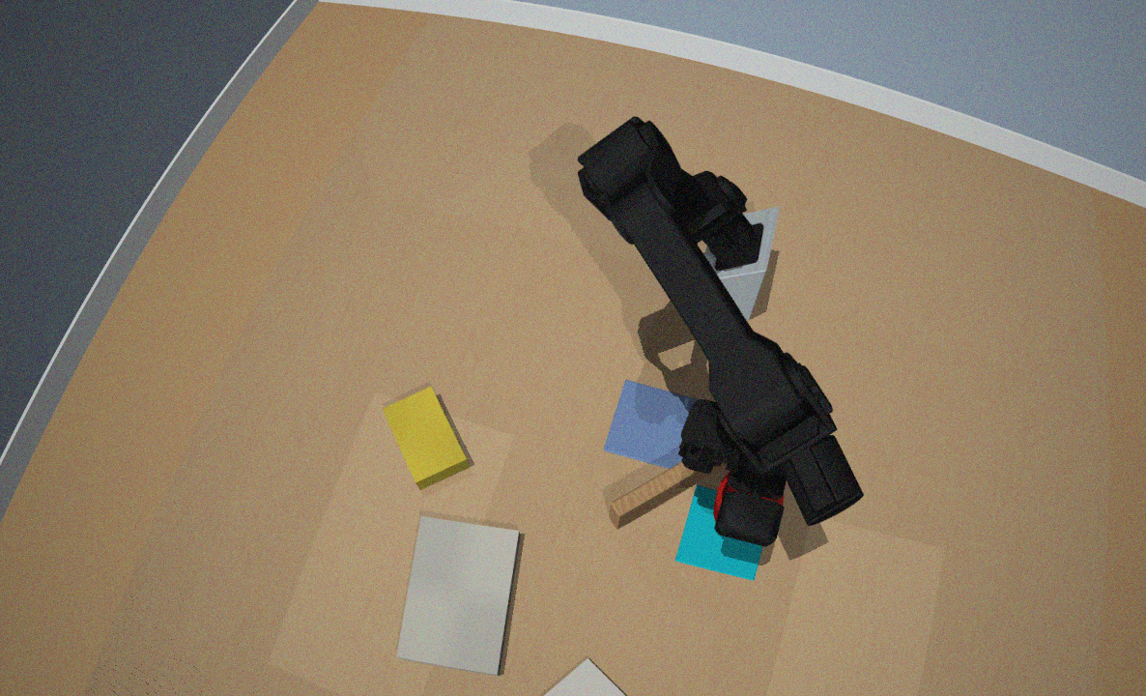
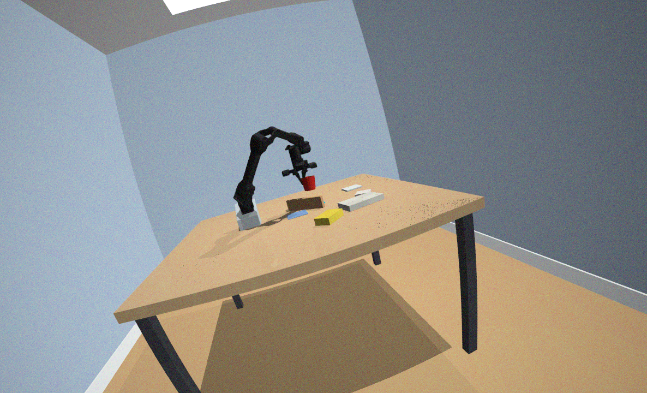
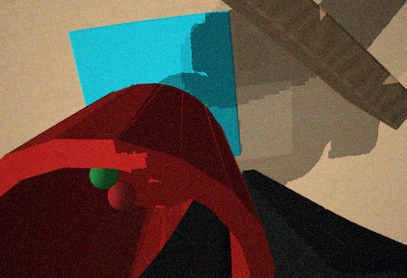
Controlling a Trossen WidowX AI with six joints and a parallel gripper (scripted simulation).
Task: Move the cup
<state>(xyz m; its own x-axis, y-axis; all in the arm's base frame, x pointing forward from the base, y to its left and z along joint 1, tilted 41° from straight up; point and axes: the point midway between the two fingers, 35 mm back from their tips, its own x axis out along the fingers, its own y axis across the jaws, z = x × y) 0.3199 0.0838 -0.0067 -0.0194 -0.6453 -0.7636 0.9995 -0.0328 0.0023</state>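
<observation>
Now: gripper tip 40 mm short of the red marble, 20 mm above it and 10 mm to the right of it. Also, from my gripper tip: green marble: 50 mm ahead, 20 mm below; then wooden bar: 100 mm below, 60 mm to the right, 30 mm behind; then red cup: 30 mm ahead.
</observation>
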